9 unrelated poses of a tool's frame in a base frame.
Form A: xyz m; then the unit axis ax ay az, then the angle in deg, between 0 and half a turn.
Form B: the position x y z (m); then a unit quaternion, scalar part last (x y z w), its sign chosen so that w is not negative. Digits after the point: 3 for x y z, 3 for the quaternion.
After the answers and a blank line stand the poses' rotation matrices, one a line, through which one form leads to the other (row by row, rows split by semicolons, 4 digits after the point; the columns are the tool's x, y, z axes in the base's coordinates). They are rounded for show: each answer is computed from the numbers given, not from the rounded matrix.
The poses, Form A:
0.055 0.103 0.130 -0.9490 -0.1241 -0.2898 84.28
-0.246 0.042 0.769 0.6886 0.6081 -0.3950 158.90
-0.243 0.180 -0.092 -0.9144 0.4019 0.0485 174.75
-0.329 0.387 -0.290 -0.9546 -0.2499 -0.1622 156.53
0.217 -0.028 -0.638 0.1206 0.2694 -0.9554 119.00
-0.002 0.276 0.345 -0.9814 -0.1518 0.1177 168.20
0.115 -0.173 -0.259 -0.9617 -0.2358 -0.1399 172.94
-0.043 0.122 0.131 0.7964 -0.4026 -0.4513 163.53
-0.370 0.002 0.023 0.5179 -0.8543 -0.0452 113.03
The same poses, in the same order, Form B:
0.055 0.103 0.130 -0.637 -0.083 -0.194 0.742
-0.246 0.042 0.769 0.677 0.598 -0.388 0.183
-0.243 0.180 -0.092 -0.913 0.401 0.048 0.046
-0.329 0.387 -0.290 -0.935 -0.245 -0.159 0.203
0.217 -0.028 -0.638 0.104 0.232 -0.823 0.508
-0.002 0.276 0.345 -0.976 -0.151 0.117 0.103
0.115 -0.173 -0.259 -0.960 -0.235 -0.140 0.062
-0.043 0.122 0.131 0.788 -0.398 -0.447 0.143
-0.370 0.002 0.023 0.432 -0.712 -0.038 0.552

0.9105 0.3944 0.1241; -0.1823 0.1135 0.9767; 0.3711 -0.9119 0.1753
-0.0164 0.9516 -0.3069; 0.6672 -0.2182 -0.7122; -0.7447 -0.2164 -0.6314
0.6729 -0.7379 -0.0517; -0.7290 -0.6734 0.1226; -0.1253 -0.0448 -0.9911
0.8298 0.5220 0.1973; 0.3928 -0.7975 0.4579; 0.3964 -0.3025 -0.8668
-0.4632 0.8839 0.0645; -0.7874 -0.3770 -0.4877; -0.4067 -0.2767 0.8706
0.9270 0.2707 -0.2596; 0.3189 -0.9333 0.1653; -0.1975 -0.2360 -0.9515
0.8502 0.4690 0.2391; 0.4346 -0.8816 0.1839; 0.2970 -0.0525 -0.9534
0.2835 -0.5001 -0.8182; -0.7560 -0.6414 0.1301; -0.5899 0.5817 -0.5600
-0.0181 -0.5739 -0.8187; -0.6571 0.6240 -0.4229; 0.7536 0.5303 -0.3884

